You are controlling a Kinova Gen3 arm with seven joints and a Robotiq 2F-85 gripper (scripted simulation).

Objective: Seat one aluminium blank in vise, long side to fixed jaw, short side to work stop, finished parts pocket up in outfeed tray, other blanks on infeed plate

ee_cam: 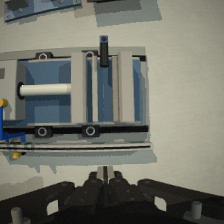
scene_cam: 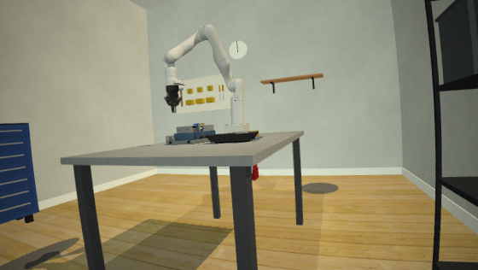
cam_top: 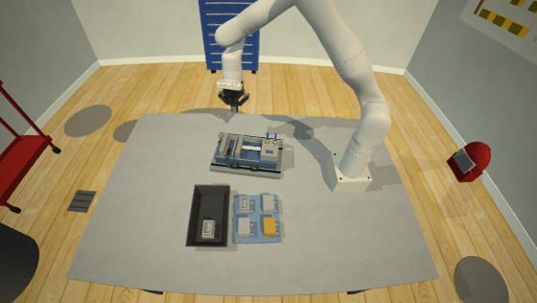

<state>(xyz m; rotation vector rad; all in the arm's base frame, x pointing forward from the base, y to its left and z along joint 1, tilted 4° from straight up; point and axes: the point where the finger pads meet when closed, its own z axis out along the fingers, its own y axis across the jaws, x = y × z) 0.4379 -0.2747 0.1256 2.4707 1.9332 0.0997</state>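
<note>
The brass blank lies 450 mm to the left of my hand, 170 mm below it and 90 mm behind it. The rest, counted from my hand: hose block 130 mm to the left, 130 mm behind, 120 mm below; vise 160 mm below, 110 mm to the left, 40 mm behind.
</note>
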